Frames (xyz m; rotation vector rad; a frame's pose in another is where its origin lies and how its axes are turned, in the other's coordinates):
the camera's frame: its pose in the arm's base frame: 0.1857 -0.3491 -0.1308 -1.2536 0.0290 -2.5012
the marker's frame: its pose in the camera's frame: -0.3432 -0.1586 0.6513 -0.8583 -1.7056 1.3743
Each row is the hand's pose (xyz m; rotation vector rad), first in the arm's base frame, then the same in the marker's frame.
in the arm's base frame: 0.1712 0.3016 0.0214 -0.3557 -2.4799 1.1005
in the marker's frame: -0.6194 0.3911 0.0489 0.2875 2.1350 1.7811
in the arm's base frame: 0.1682 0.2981 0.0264 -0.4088 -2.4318 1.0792
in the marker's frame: -0.6212 0.3914 0.0423 0.2600 2.1770 1.8250
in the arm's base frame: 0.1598 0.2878 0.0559 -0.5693 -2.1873 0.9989
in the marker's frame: -0.6324 0.3830 0.0131 0.0795 2.3825 1.9630
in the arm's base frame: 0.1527 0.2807 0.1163 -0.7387 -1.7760 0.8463
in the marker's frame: -0.6579 0.3541 -0.0344 0.2716 -2.2109 -1.7528
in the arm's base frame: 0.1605 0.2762 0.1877 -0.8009 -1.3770 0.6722
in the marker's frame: -0.6803 0.3068 -0.0839 0.6059 -1.9569 -1.4766
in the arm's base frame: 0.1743 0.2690 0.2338 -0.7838 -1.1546 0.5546
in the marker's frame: -0.6864 0.2713 -0.1165 0.8119 -1.8079 -1.3194
